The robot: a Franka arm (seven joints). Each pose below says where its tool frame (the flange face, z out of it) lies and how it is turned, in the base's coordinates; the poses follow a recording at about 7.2 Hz.
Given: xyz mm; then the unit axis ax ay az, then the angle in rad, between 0 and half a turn.
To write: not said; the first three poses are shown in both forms.
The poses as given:
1: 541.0 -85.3 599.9 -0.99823 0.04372 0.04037 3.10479
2: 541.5 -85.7 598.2 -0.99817 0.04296 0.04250 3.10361
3: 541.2 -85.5 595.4 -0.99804 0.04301 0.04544 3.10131
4: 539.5 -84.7 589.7 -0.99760 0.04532 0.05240 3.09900
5: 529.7 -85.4 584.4 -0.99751 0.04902 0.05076 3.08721
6: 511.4 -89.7 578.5 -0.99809 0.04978 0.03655 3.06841
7: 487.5 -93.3 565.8 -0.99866 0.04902 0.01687 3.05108
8: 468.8 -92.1 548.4 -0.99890 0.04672 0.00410 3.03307
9: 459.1 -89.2 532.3 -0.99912 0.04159 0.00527 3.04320
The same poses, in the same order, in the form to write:
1: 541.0 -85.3 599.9 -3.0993 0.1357 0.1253
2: 541.5 -85.7 598.2 -3.0979 0.1333 0.1319
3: 541.2 -85.5 595.4 -3.0952 0.1334 0.1409
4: 539.5 -84.7 589.7 -3.0916 0.1404 0.1624
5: 529.7 -85.4 584.4 -3.0795 0.1513 0.1567
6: 511.4 -89.7 578.5 -3.0626 0.1527 0.1122
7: 487.5 -93.3 565.8 -3.0470 0.1496 0.0515
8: 468.8 -92.1 548.4 -3.0297 0.1417 0.0124
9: 459.1 -89.2 532.3 -3.0405 0.1266 0.0160
